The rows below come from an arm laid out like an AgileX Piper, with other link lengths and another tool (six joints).
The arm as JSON. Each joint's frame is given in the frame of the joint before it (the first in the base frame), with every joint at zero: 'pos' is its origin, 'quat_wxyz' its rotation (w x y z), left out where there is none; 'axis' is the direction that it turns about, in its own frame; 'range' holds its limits. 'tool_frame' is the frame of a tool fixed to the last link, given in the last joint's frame.
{
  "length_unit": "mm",
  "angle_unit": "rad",
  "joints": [
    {
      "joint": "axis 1",
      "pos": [
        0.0,
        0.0,
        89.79
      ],
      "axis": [
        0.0,
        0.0,
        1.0
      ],
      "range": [
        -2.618,
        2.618
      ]
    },
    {
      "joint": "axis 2",
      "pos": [
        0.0,
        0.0,
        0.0
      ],
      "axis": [
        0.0,
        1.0,
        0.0
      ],
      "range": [
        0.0,
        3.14
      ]
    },
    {
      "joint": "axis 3",
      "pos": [
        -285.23,
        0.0,
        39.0
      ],
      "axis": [
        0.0,
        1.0,
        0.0
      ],
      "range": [
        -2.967,
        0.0
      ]
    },
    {
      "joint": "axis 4",
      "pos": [
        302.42,
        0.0,
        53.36
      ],
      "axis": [
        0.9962,
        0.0,
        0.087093
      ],
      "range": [
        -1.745,
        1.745
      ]
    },
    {
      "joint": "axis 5",
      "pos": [
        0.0,
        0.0,
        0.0
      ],
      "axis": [
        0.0,
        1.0,
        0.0
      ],
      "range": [
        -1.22,
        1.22
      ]
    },
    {
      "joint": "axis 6",
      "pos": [
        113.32,
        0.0,
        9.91
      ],
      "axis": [
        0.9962,
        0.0,
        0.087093
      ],
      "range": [
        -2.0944,
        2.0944
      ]
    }
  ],
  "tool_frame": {
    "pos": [
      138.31,
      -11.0,
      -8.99
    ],
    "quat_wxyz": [
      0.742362,
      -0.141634,
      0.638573,
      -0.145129
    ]
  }
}
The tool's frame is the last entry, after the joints.
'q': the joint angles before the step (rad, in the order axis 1, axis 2, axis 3, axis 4, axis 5, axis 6). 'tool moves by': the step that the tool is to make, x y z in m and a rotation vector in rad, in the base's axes. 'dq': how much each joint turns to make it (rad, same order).
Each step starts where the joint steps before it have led.
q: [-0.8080, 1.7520, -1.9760, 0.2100, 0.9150, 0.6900]
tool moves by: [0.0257, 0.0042, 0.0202, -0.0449, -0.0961, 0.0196]
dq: [0.0321, 0.0042, -0.0003, 0.0319, -0.1059, -0.0009]
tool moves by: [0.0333, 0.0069, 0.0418, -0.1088, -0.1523, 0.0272]
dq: [0.0509, -0.0003, 0.0003, 0.0381, -0.1870, -0.0291]
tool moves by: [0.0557, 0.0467, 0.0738, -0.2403, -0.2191, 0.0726]
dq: [0.1511, 0.0031, 0.0000, -0.0114, -0.3261, -0.0756]
